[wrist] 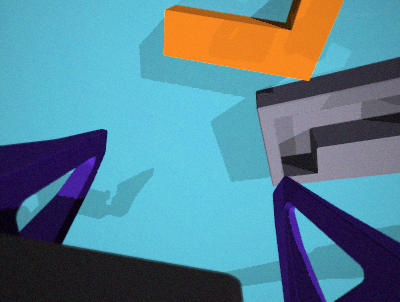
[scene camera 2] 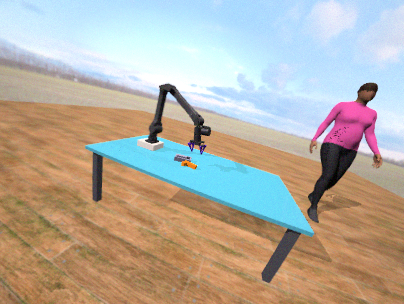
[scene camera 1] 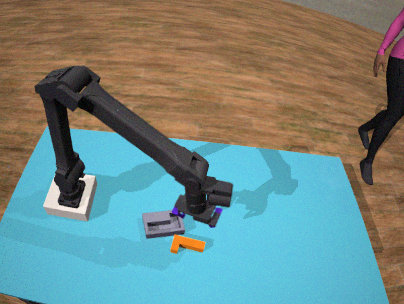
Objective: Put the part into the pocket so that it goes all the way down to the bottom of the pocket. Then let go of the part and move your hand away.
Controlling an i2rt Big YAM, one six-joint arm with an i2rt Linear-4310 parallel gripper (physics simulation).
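Frame: origin at the arm's base, x right, y ahead, z up, level; metres.
Seen in the pictures: gripper, fingertip midpoint: (wrist: 197, 164) (scene camera 2: 196, 152) (scene camera 1: 197, 221); arm's base, origin of the base link: (scene camera 2: 152, 141) (scene camera 1: 72, 193).
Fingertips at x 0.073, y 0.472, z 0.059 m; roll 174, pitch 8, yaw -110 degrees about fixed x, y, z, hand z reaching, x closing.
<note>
Offsets run from my fingertips to a thing's middle. Level surfaces: height alone.
The orange L-shaped part @(dx +0.052, dy -0.019, dz -0.101 m) (scene camera 1: 190, 244) (scene camera 2: 189, 164) (wrist: 225, 50) lies flat on the blue table, outside the pocket. The grey block with the pocket @(dx -0.031, dy -0.113, dz -0.098 m) (scene camera 1: 165, 233) (scene camera 2: 179, 158) (wrist: 269, 140) stands right beside it; whether the two touch I cannot tell. The recess in the block shows no part in it. My gripper (scene camera 1: 196, 220) (scene camera 2: 197, 152) (wrist: 197, 164) is wide open and empty, above the table. In scene camera 1 it is over the right end of the block and behind the part. In the wrist view the right fingertip overlaps a corner of the block.
The arm's white base (scene camera 1: 67, 209) (scene camera 2: 150, 145) stands at the left end of the blue table @(dz -0.116 m) (scene camera 1: 300, 240) (scene camera 2: 240, 192). A person in a pink top (scene camera 1: 398, 45) (scene camera 2: 350, 122) is beyond the table's right end. Arm shadows fall across the table.
</note>
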